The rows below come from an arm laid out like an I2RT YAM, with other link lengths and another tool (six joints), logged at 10 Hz.
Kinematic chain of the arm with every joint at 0, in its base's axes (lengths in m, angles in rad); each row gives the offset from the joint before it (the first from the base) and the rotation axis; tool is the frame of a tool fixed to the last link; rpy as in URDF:
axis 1: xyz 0 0 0.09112 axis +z
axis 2: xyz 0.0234 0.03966 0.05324 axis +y
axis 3: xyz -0.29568 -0.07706 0 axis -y
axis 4: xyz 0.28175 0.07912 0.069 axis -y
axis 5: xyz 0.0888 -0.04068 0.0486 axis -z
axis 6: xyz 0.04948 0 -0.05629 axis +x
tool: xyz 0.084 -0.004 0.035 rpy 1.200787 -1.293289 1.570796
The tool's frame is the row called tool.
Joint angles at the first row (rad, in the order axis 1, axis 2, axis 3, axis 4, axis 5, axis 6):
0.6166 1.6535 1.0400 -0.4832 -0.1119 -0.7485
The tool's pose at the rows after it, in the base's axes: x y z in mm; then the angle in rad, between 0 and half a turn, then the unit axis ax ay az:
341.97 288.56 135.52 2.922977 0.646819 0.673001 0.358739
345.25 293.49 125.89 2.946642 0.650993 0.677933 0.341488
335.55 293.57 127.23 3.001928 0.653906 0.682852 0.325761
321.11 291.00 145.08 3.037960 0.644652 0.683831 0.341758
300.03 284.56 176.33 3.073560 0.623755 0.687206 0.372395
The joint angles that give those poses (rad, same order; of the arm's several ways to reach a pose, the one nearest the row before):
0.6167 1.7147 1.0752 -0.4862 -0.1181 -0.7532
0.6166 1.7655 1.1136 -0.5138 -0.1349 -0.7516
0.6151 1.7641 1.1259 -0.5704 -0.1840 -0.7532
0.6167 1.6922 1.0923 -0.5844 -0.2254 -0.7654
0.6167 1.5711 1.0493 -0.6119 -0.2744 -0.7976

